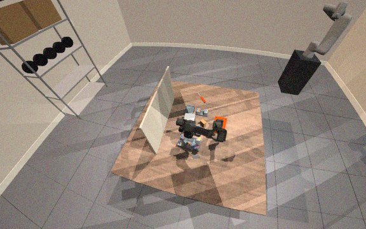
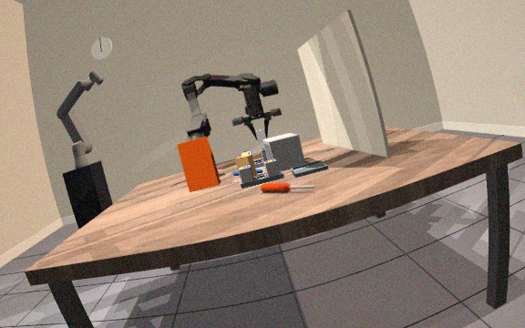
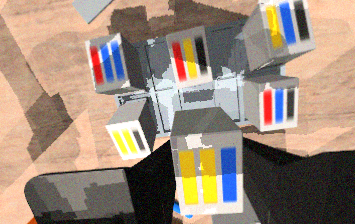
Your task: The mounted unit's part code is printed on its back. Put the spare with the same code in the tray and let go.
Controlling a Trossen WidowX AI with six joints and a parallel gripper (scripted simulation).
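My gripper tip is now 90 mm short of the grey tray, 360 mm to the left of it and 90 mm above it. Also, from my gripper tip: grey mounted unit 50 mm ahead, 150 mm to the right, 50 mm below; white panel 290 mm ahead, 150 mm to the right, 130 mm above; grey spare 20 mm above.
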